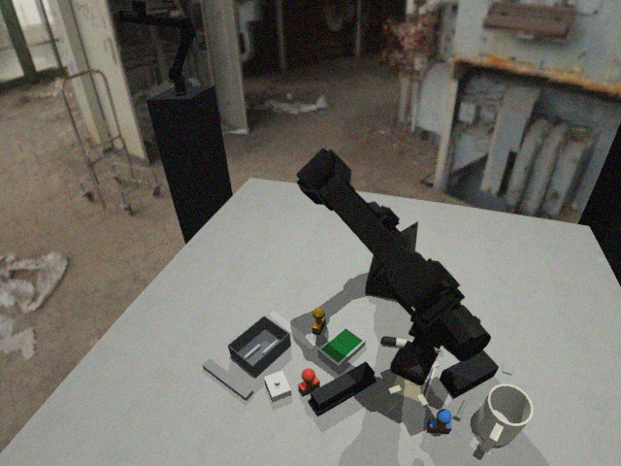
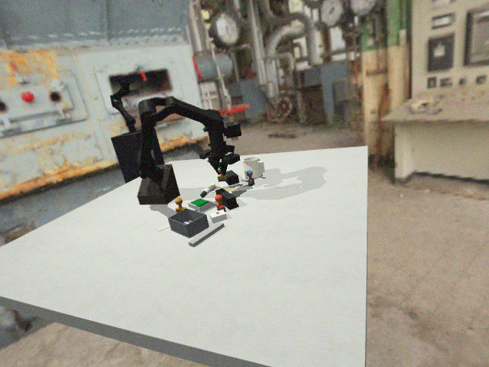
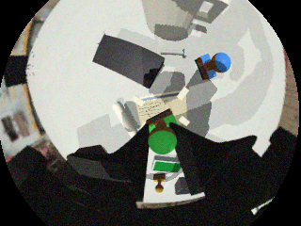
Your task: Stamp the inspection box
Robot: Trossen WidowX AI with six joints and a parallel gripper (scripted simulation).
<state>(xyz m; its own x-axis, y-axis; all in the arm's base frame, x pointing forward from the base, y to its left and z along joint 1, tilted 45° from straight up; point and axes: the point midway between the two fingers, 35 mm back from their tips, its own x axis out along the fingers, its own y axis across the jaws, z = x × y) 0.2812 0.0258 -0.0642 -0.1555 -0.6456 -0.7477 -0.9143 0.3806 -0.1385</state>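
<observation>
My gripper tip is 150 mm to the left of the long black block, 70 mm short of it and 50 mm above it. From my gripper tip the other things lie so: green-knobbed stamp 10 mm below; cream card 70 mm below, 10 mm to the right, 10 mm ahead; white marker 70 mm behind, 60 mm below, 40 mm to the right.
</observation>
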